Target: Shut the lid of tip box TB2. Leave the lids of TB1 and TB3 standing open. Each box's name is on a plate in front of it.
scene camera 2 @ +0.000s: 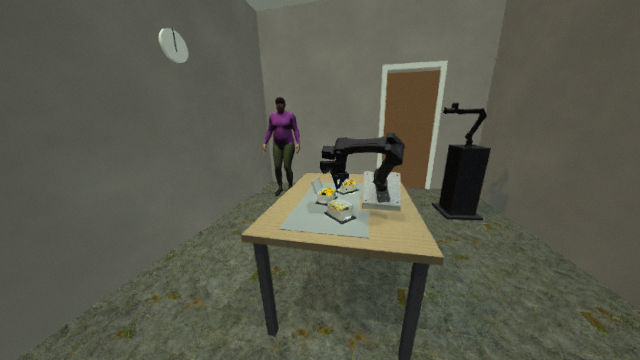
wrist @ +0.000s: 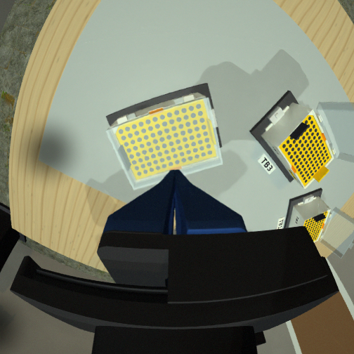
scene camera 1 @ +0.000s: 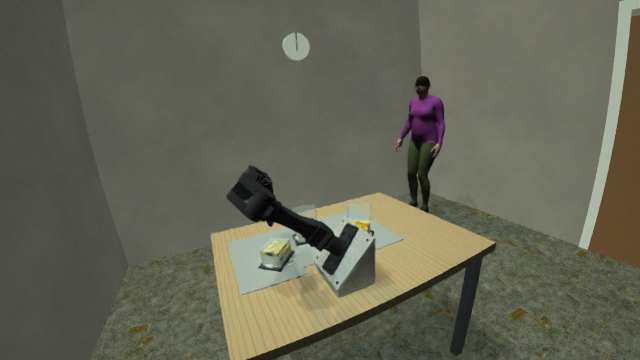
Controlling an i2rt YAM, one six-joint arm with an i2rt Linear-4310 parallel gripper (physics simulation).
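Frame: origin at the arm's base, x back, y down, z right, level; metres.
Where they show: gripper, fingertip midpoint: (scene camera 2: pixel 337 188) (scene camera 1: pixel 270 226); arm's base at its link origin: (scene camera 2: pixel 381 187) (scene camera 1: pixel 341 248).
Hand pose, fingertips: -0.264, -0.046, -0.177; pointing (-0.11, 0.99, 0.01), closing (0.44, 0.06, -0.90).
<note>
Each offset is from my fingertips to the centre of the thing, as dx, dy, dz. "pt": to the spot under its first point. Level surfaces: height alone.
The box without a readable plate, TB2 by elimination @[+0.020, +0.125, +0.010] (scene camera 1: pixel 275 255) (scene camera 2: pixel 340 212) (wrist: pixel 167 140), has its clear lid lying flat over a yellow rack. TB3 @[-0.080, +0.099, +0.214] (scene camera 2: pixel 326 195) (wrist: pixel 306 150) has its clear lid @[pt -0.141, +0.068, +0.261] (scene camera 1: pixel 310 214) (scene camera 2: pixel 317 186) (wrist: pixel 337 131) standing open. TB1 (scene camera 1: pixel 361 226) (scene camera 2: pixel 348 186) (wrist: pixel 315 227) has its clear lid (scene camera 1: pixel 359 211) (wrist: pixel 340 232) standing open. My gripper (scene camera 2: pixel 338 186) (wrist: pixel 174 177) is shut and empty. Its blue tips overlap TB2's near edge in the wrist view. In scene view 1 the arm mostly hides the fingers.
The boxes stand on a grey mat @[dy +0.164] (scene camera 1: pixel 240 270) (scene camera 2: pixel 305 222) (wrist: pixel 125 45) on a wooden table @[dy +0.167] (scene camera 1: pixel 430 245) (scene camera 2: pixel 400 237) (wrist: pixel 37 90). A person (scene camera 1: pixel 425 120) (scene camera 2: pixel 283 127) stands beyond the table. A second arm (scene camera 2: pixel 467 112) stands on a black pedestal (scene camera 2: pixel 465 180).
</note>
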